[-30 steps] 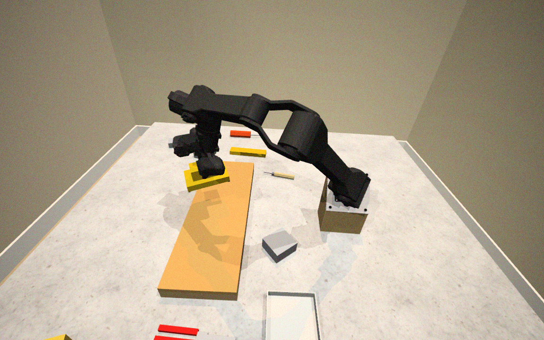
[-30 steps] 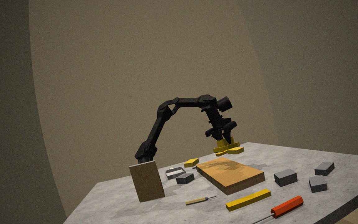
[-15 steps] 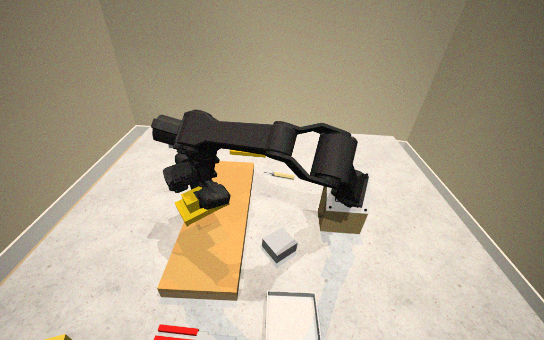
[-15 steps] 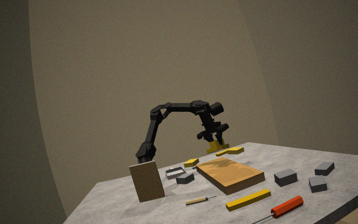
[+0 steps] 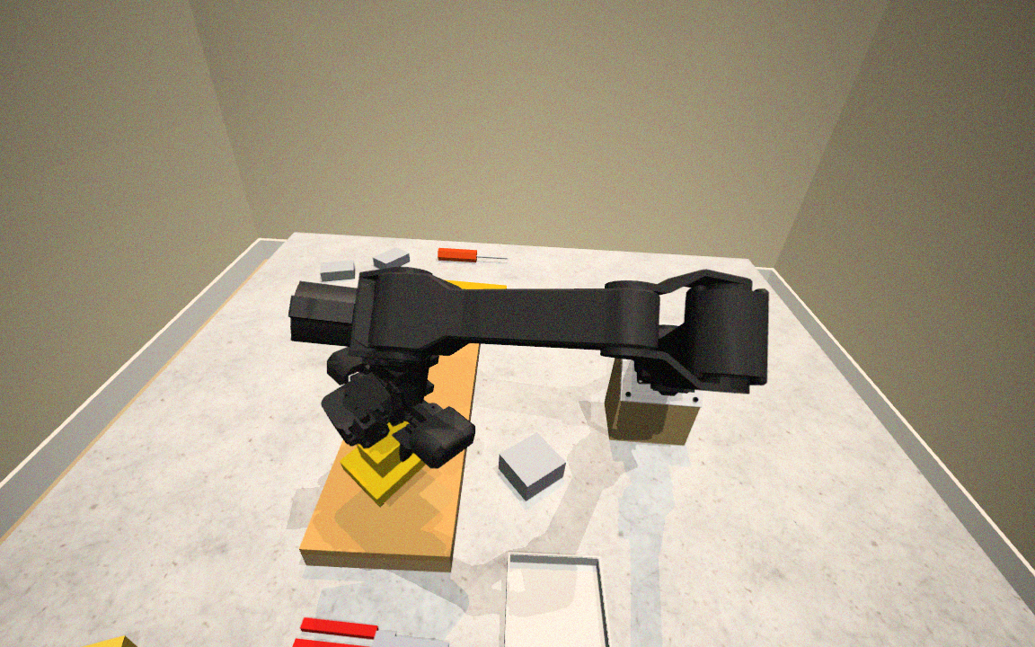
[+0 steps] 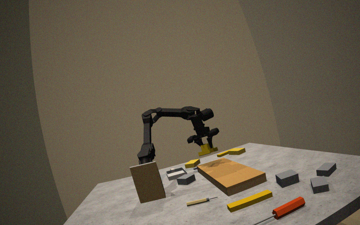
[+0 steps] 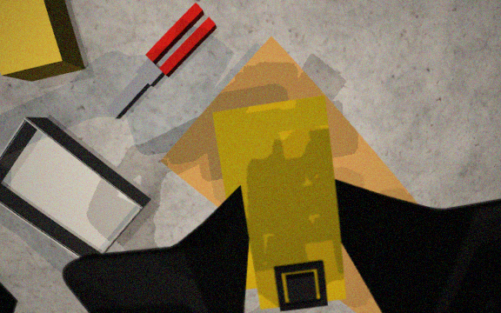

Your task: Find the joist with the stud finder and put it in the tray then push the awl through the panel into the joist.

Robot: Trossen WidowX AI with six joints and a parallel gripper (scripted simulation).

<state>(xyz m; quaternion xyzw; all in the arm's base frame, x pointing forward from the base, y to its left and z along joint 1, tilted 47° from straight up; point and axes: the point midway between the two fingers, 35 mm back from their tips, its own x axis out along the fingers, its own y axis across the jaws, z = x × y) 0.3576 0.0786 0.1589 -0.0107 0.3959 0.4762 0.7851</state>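
Now: gripper tip 20 mm past the stud finder, 10 mm to the left of it and 20 mm below it. Also, from my gripper tip: square light: 20 mm behind, 20 mm to the right, 40 mm above; white tray: 200 mm behind, 150 mm to the left, 120 mm below; wooden-handled awl: 180 mm behind, 410 mm to the right, 130 mm below.
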